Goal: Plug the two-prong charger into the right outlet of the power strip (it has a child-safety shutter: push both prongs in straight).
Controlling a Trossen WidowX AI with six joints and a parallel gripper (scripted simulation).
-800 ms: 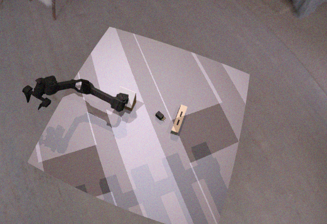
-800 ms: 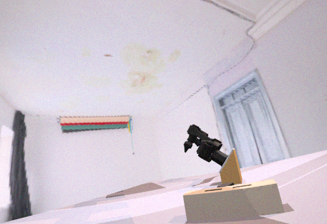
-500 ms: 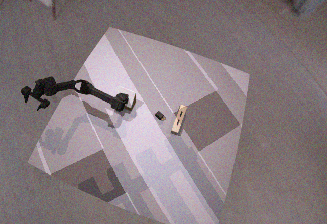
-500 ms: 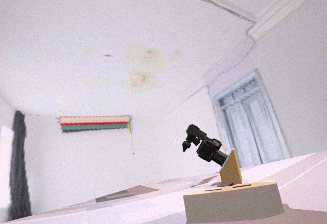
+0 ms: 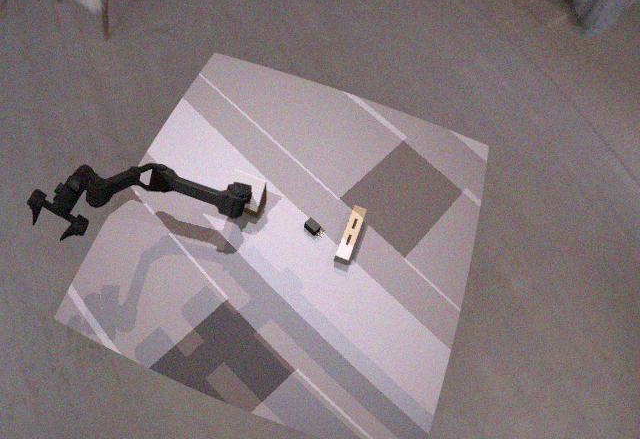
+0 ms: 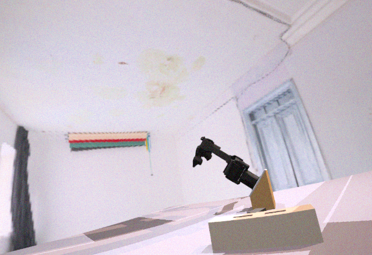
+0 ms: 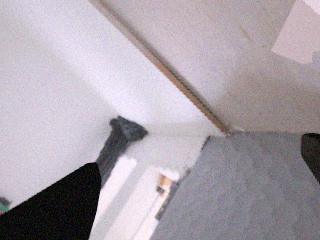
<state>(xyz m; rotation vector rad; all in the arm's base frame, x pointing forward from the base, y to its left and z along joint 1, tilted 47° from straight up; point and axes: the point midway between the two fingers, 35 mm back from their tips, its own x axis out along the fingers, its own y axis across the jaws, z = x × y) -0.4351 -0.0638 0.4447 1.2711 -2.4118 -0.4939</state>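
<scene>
Right now the black two-prong charger is 75 cm ahead of my gripper tip, 37 cm to the left of it and 26 cm below it.
</scene>
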